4 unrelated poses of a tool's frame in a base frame.
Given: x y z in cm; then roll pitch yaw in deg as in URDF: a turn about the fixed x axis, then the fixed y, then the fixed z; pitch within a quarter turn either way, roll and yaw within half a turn.
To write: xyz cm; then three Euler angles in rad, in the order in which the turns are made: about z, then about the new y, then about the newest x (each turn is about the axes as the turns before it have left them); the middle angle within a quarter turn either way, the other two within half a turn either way. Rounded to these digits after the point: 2 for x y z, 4 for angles.
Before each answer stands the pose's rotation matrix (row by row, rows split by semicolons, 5 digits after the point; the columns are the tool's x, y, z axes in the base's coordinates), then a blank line. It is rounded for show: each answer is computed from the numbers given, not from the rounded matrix.
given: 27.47, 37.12, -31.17, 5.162, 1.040, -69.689
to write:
0.34706 0.93459 -0.07810; -0.93767 0.34418 -0.04818; -0.01815 0.08996 0.99578

27.47, 37.12, -31.17, -1.2163, 0.0182, 0.0901
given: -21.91, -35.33, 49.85, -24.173, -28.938, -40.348
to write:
0.66697 0.74166 -0.07131; -0.56659 0.56702 0.59788; 0.48386 -0.35837 0.79841

-21.91, -35.33, 49.85, -0.7042, -0.5051, -0.4219
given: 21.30, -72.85, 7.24, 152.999, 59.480, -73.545
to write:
0.14385 -0.74372 -0.65283; -0.48704 -0.62747 0.60751; -0.86145 0.23056 -0.45248

21.30, -72.85, 7.24, -1.2836, 1.0381, 2.6703
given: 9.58, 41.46, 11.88, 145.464, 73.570, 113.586
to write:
-0.11317 0.53738 0.83572; 0.25922 0.82796 -0.49728; -0.95917 0.16035 -0.23300

9.58, 41.46, 11.88, 1.9824, 1.2840, 2.5388
